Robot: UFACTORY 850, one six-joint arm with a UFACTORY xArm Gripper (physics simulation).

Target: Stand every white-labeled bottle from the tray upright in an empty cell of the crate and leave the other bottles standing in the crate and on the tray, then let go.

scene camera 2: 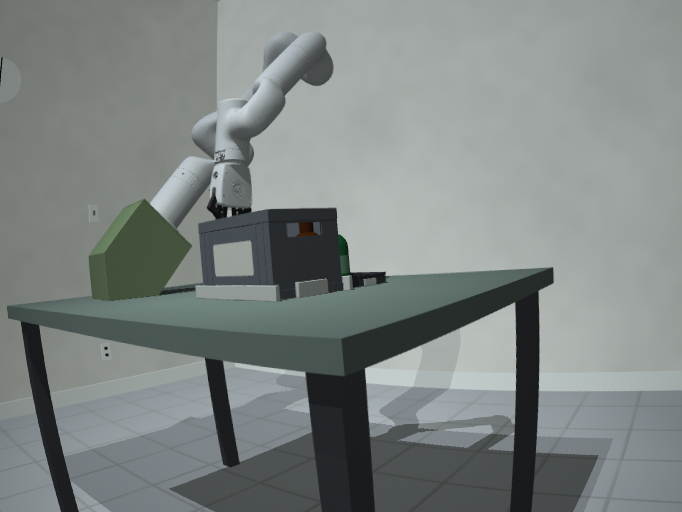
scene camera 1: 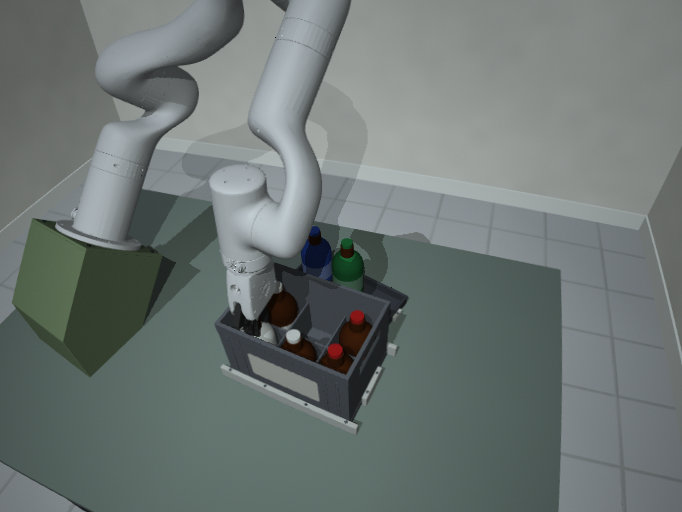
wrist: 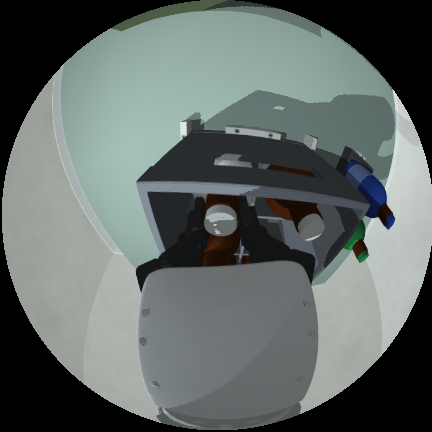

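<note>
My gripper (scene camera 1: 251, 330) (scene camera 2: 231, 213) (wrist: 221, 206) is shut on the neck of the white-labeled bottle. Its white shoulder (scene camera 1: 268, 333) shows low in the front left cell of the crate (scene camera 1: 232, 347) (scene camera 2: 302, 264) (wrist: 200, 150) in scene camera 1, and its pale cap (wrist: 220, 220) shows between the fingers in the wrist view. The bottle looks upright; its base is hidden. A brown bottle (scene camera 1: 282, 309) (wrist: 282, 207) stands in the cell behind it. A white-capped brown bottle (scene camera 1: 293, 337) and two red-capped ones (scene camera 1: 356, 318) (scene camera 1: 334, 352) stand in other cells. The back middle cell is empty.
A blue bottle (scene camera 1: 316, 259) (wrist: 367, 185) and a green bottle (scene camera 1: 347, 268) (scene camera 2: 344, 256) (wrist: 356, 237) stand on the dark tray (scene camera 1: 393, 293) behind the crate. Pale strips (scene camera 1: 286, 394) (scene camera 2: 236, 292) border the crate. The green pedestal (scene camera 1: 49, 286) (scene camera 2: 137, 259) stands left.
</note>
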